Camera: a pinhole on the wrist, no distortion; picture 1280 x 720 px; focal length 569.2 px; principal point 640.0 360.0 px. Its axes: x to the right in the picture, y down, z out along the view. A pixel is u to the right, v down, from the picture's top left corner.
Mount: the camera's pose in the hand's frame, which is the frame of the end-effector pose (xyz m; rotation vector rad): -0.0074 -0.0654 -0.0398 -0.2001 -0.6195 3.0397
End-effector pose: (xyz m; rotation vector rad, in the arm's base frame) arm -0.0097 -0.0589 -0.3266 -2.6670 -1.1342 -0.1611
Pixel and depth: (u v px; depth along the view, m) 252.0 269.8 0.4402
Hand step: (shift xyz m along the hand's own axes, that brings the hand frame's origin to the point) 0.2322 -0.1892 0.4249
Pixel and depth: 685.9 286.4 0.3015
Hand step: -0.0712 -0.1450 0.2476
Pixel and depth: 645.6 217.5 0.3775
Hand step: -0.0604 -0.1245 0.3412
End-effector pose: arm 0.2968 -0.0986 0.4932 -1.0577 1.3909 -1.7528
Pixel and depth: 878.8 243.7 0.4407
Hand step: -0.2484 -0.1426 0.3755
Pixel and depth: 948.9 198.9 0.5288
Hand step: -0.3609 -0.1160 0.4670
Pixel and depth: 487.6 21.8 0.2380
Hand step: 0.0252 -0.0312 0.2403
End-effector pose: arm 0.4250 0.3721 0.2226 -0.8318 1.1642 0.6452
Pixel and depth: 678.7 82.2 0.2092
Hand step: -0.0485 -0.0517 0.1894
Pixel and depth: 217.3 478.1 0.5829
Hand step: 0.3437 -0.4276 0.4962
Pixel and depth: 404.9 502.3 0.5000
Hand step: 0.1303 -0.3861 0.3920
